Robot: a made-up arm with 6 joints.
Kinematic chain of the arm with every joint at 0, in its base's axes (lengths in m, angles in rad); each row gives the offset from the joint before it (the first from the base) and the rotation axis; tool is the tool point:
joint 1: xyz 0 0 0.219 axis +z
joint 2: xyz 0 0 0 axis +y
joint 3: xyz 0 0 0.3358 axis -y
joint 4: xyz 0 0 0 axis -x
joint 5: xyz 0.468 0 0 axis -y
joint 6: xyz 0 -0.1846 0 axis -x
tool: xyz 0 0 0
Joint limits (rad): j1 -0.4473..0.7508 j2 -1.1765..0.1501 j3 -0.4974..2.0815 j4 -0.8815..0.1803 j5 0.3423..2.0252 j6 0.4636..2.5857
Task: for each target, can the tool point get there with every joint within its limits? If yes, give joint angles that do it. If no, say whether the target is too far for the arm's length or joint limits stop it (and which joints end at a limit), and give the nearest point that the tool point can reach.
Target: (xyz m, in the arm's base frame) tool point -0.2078 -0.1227 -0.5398
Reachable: no: joint limits stop it (at a limit: joint 1, joint 2, joint 3, joint 4) | nearest point 0.2536 -0.2519 0.1551 | short by 0.844 m
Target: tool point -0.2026 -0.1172 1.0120
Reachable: yes | joints -0.2040 -0.3044 1.6301 -0.5658 1.6986 2.1482
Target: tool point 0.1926 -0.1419 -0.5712
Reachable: no: joint limits stop it (at a limit: joint 2, joint 3, joint 4) | nearest point 0.2877 -0.2120 0.1551 | short by 0.736 m
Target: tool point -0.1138 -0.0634 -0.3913
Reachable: no: joint limits stop it (at a limit: joint 1, joint 2, joint 3, joint 4) | nearest point 0.2536 -0.2519 0.1551 | short by 0.685 m
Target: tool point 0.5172 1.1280 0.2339
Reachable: no: too far | nearest point 0.4604 0.2690 0.4152 | short by 0.880 m
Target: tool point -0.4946 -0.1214 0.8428
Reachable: yes | joints -0.0953 -0.9379 1.2541 -0.4284 0.8490 1.2092
